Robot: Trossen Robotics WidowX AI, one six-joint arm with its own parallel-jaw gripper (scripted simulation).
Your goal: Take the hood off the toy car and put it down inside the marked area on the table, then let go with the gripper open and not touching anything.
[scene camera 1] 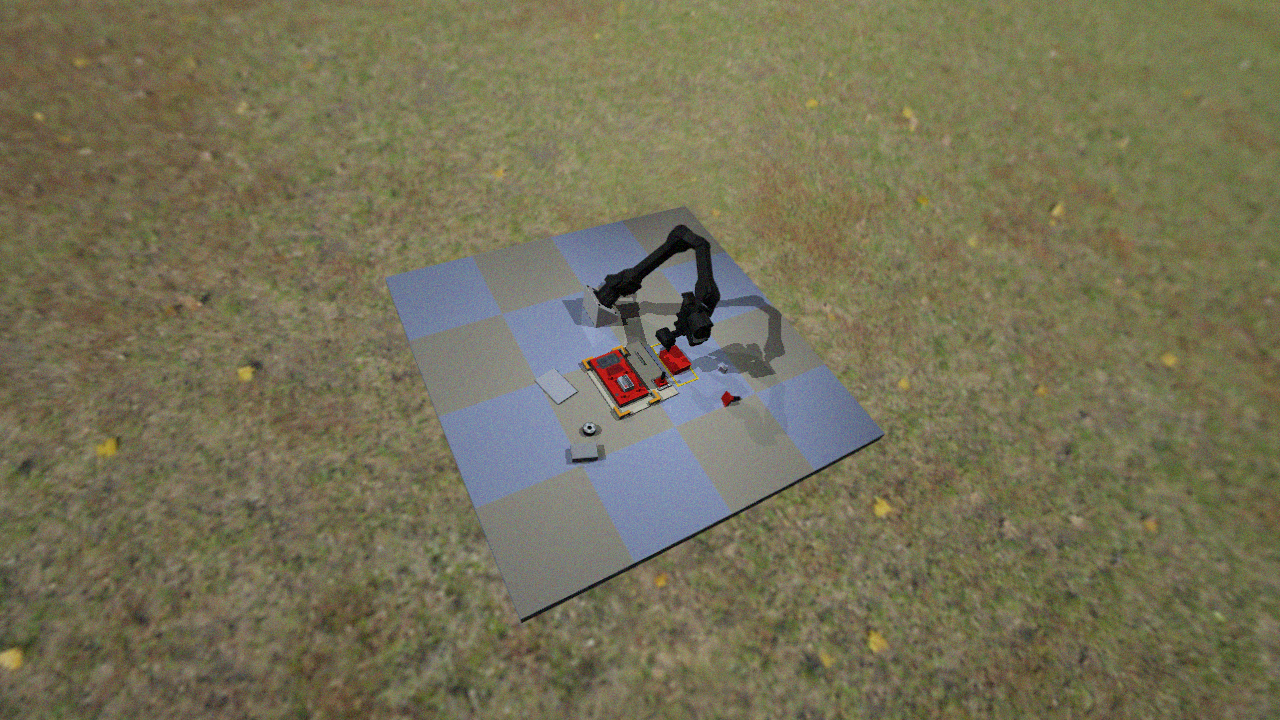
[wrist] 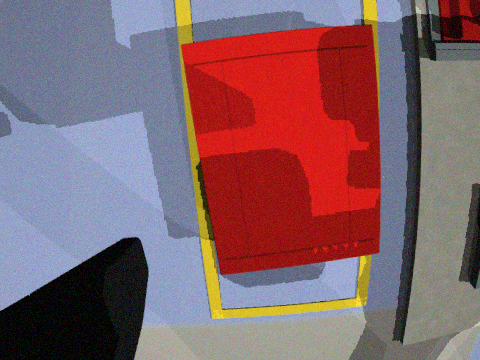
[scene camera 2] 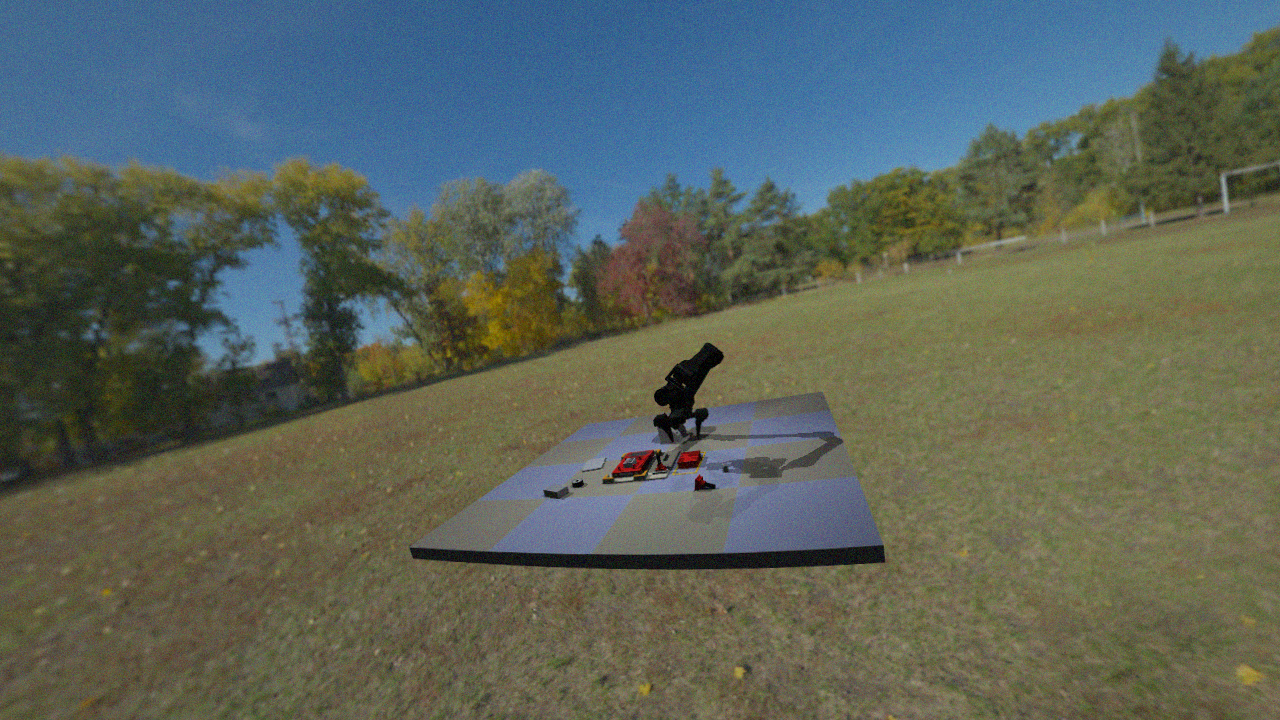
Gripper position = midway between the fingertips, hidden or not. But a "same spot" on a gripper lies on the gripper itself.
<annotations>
my gripper: scene camera 1; wrist 323,233; scene camera 2
same spot on my gripper: (scene camera 1: 666,337) = (scene camera 2: 657,417)
</annotations>
